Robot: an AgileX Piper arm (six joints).
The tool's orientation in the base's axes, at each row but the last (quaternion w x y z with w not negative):
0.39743 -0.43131 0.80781 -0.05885
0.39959 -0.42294 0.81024 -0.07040
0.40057 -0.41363 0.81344 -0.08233
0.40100 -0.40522 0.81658 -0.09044
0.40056 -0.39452 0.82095 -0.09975
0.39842 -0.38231 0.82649 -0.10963
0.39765 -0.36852 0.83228 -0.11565
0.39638 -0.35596 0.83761 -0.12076
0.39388 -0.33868 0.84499 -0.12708
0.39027 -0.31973 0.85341 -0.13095
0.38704 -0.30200 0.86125 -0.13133
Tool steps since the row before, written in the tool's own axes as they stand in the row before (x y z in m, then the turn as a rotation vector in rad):
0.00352 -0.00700 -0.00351 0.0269 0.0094 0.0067
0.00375 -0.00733 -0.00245 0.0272 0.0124 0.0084
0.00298 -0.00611 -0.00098 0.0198 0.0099 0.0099
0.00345 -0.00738 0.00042 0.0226 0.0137 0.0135
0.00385 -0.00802 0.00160 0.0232 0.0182 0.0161
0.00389 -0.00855 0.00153 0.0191 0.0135 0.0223
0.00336 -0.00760 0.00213 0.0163 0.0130 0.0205
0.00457 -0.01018 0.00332 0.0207 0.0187 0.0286
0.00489 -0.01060 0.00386 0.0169 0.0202 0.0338
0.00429 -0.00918 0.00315 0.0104 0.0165 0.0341
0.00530 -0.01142 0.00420 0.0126 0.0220 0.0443
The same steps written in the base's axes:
0.00102 -0.00783 0.00336 -0.0099 -0.0125 -0.0246
0.00167 -0.00796 0.00275 -0.0106 -0.0105 -0.0272
0.00200 -0.00633 0.00176 -0.0056 -0.0063 -0.0227
0.00345 -0.00729 0.00120 -0.0062 -0.0052 -0.0286
0.00432 -0.00792 0.00056 -0.0070 -0.0023 -0.0328
0.00427 -0.00845 0.00091 0.0018 -0.0018 -0.0322
0.00417 -0.00749 0.00035 0.0018 -0.0003 -0.0292
0.00561 -0.01020 0.00011 0.0031 0.0014 -0.0398
0.00566 -0.01091 -0.00027 0.0081 0.0053 -0.0417
0.00433 -0.00969 -0.00024 0.0131 0.0067 -0.0364
0.00517 -0.01221 -0.00066 0.0173 0.0097 -0.0470

